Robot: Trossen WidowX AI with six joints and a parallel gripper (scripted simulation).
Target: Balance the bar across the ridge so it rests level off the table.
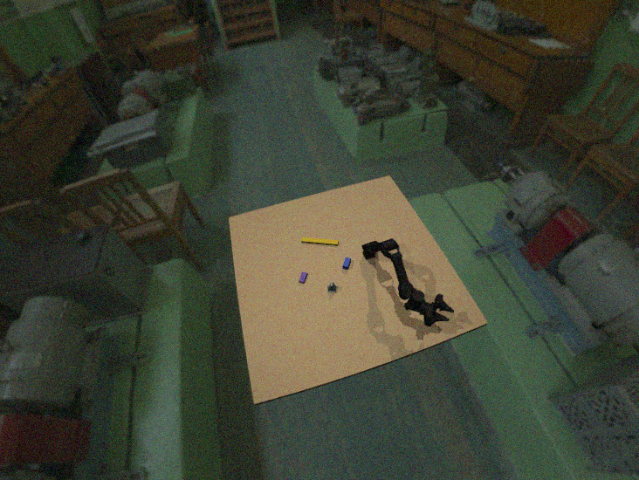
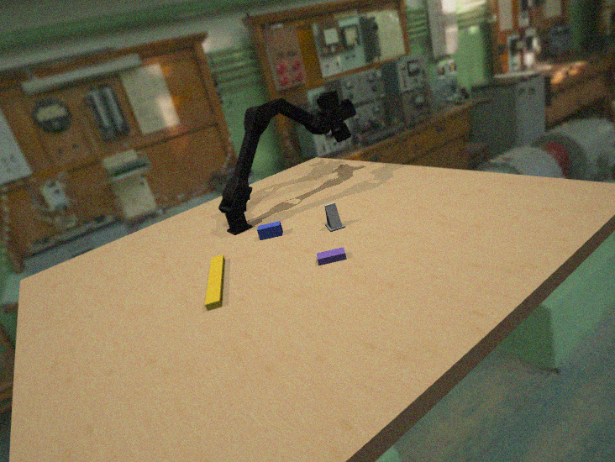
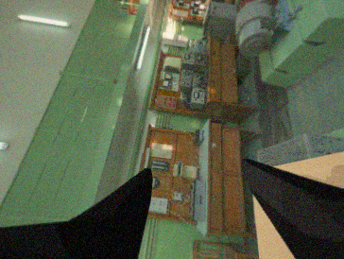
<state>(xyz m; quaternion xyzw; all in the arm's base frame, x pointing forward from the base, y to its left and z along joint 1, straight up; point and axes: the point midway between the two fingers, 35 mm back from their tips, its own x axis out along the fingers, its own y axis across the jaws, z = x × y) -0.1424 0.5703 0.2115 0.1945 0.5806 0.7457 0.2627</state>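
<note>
Right now the yellow bar is 440 mm ahead of my gripper tip, 790 mm to the right of it and 200 mm below it. The rest, counted from my gripper tip: blue block: 330 mm ahead, 560 mm to the right, 190 mm below; then purple block: 610 mm ahead, 560 mm to the right, 200 mm below.
</note>
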